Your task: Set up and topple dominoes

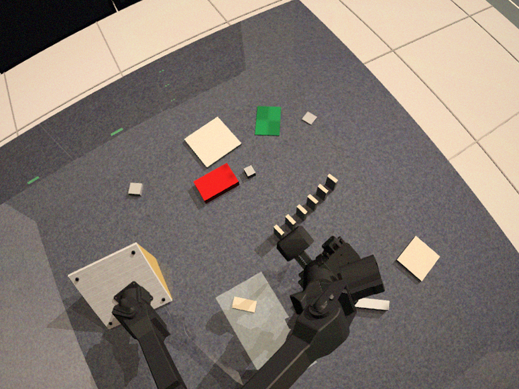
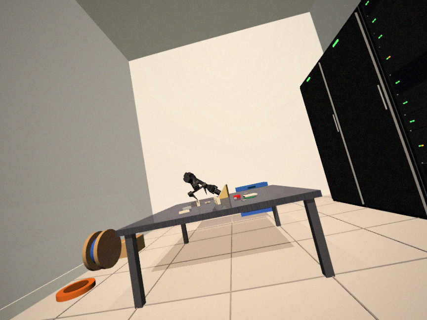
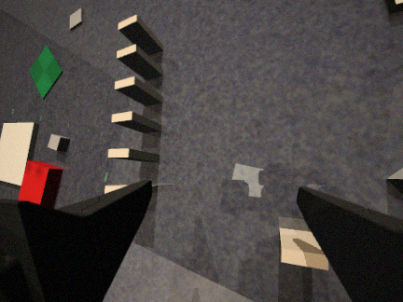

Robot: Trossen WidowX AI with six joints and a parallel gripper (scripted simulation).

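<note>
My gripper tip is 40 mm short of the whitish bar, 140 mm to the left of it and 60 mm above it. The rest, counted from my gripper tip: green tile (150 mm ahead, 380 mm to the left, 70 mm below); then small cube (20 mm ahead, 280 mm to the left, 60 mm below); then red tile (60 mm behind, 300 mm to the left, 60 mm below).
</note>
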